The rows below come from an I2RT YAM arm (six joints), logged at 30 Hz.
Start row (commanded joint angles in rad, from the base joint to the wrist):
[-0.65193, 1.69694, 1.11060, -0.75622, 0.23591, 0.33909]
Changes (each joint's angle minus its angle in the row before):
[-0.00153, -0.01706, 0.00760, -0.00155, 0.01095, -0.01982]
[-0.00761, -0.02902, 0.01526, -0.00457, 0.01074, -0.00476]
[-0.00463, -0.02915, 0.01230, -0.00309, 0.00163, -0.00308]
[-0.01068, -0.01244, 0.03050, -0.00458, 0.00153, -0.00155]
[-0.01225, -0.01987, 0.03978, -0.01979, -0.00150, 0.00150]
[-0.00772, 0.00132, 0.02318, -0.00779, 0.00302, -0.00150]
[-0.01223, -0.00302, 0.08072, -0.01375, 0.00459, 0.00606]
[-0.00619, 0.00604, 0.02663, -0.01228, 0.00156, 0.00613]
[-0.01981, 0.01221, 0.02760, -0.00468, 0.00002, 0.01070]
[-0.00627, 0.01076, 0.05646, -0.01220, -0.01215, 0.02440]
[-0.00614, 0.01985, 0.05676, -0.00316, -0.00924, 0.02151]
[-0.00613, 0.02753, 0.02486, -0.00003, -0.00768, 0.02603]
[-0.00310, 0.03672, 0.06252, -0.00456, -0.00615, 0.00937]
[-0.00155, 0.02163, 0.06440, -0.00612, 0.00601, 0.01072]
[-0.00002, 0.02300, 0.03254, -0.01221, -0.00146, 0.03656]
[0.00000, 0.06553, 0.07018, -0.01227, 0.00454, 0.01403]
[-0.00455, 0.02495, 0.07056, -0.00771, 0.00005, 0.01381]
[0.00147, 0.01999, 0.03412, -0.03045, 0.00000, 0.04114]
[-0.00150, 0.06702, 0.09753, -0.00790, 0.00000, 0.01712]
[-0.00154, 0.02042, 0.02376, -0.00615, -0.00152, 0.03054]
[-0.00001, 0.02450, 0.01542, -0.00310, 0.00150, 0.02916]
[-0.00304, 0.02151, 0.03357, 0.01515, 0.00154, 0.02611]
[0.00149, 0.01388, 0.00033, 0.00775, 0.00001, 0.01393]
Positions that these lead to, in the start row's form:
[-0.65346, 1.67988, 1.11820, -0.75777, 0.24686, 0.31927]
[-0.66107, 1.65086, 1.13346, -0.76234, 0.25760, 0.31451]
[-0.66570, 1.62171, 1.14576, -0.76543, 0.25923, 0.31143]
[-0.67638, 1.60927, 1.17626, -0.77001, 0.26076, 0.30988]
[-0.68863, 1.58940, 1.21604, -0.78980, 0.25926, 0.31138]
[-0.69635, 1.59072, 1.23922, -0.79759, 0.26228, 0.30988]
[-0.70858, 1.58770, 1.31994, -0.81134, 0.26687, 0.31594]
[-0.71477, 1.59374, 1.34657, -0.82362, 0.26843, 0.32207]
[-0.73458, 1.60595, 1.37417, -0.82830, 0.26845, 0.33277]
[-0.74085, 1.61671, 1.43063, -0.84050, 0.25630, 0.35717]
[-0.74699, 1.63656, 1.48739, -0.84366, 0.24706, 0.37868]
[-0.75312, 1.66409, 1.51225, -0.84369, 0.23938, 0.40471]
[-0.75622, 1.70081, 1.57477, -0.84825, 0.23323, 0.41408]
[-0.75777, 1.72244, 1.63917, -0.85437, 0.23924, 0.42480]
[-0.75779, 1.74544, 1.67171, -0.86658, 0.23778, 0.46136]
[-0.75779, 1.81097, 1.74189, -0.87885, 0.24232, 0.47539]
[-0.76234, 1.83592, 1.81245, -0.88656, 0.24237, 0.48920]
[-0.76087, 1.85591, 1.84657, -0.91701, 0.24237, 0.53034]
[-0.76237, 1.92293, 1.94410, -0.92491, 0.24237, 0.54746]
[-0.76391, 1.94335, 1.96786, -0.93106, 0.24085, 0.57800]
[-0.76392, 1.96785, 1.98328, -0.93416, 0.24235, 0.60716]
[-0.76696, 1.98936, 2.01685, -0.91901, 0.24389, 0.63327]
[-0.76547, 2.00324, 2.01718, -0.91126, 0.24390, 0.64720]

